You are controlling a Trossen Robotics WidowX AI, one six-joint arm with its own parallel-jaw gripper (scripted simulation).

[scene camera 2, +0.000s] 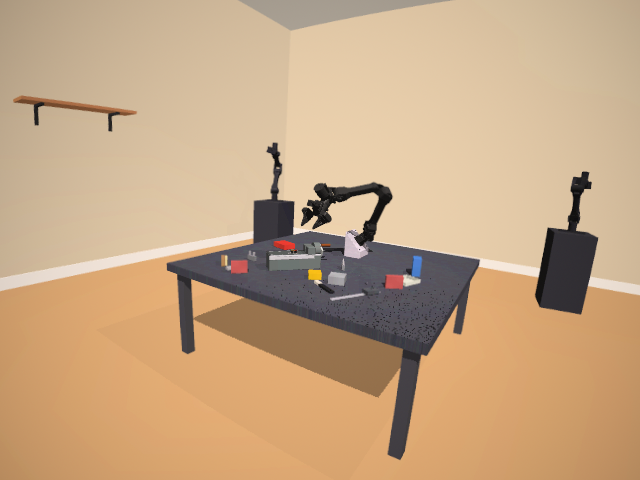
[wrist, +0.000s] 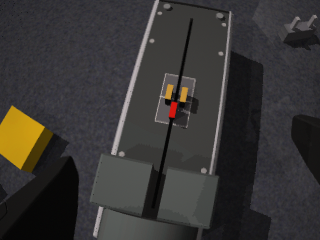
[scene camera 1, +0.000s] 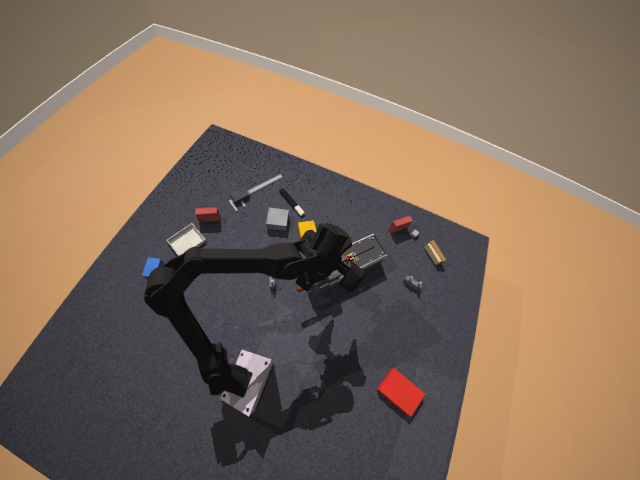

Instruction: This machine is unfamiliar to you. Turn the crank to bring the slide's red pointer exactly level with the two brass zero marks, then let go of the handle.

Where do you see a grey slide machine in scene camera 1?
367, 253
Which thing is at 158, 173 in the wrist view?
A grey slide machine.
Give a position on a grey slide machine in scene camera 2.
310, 257
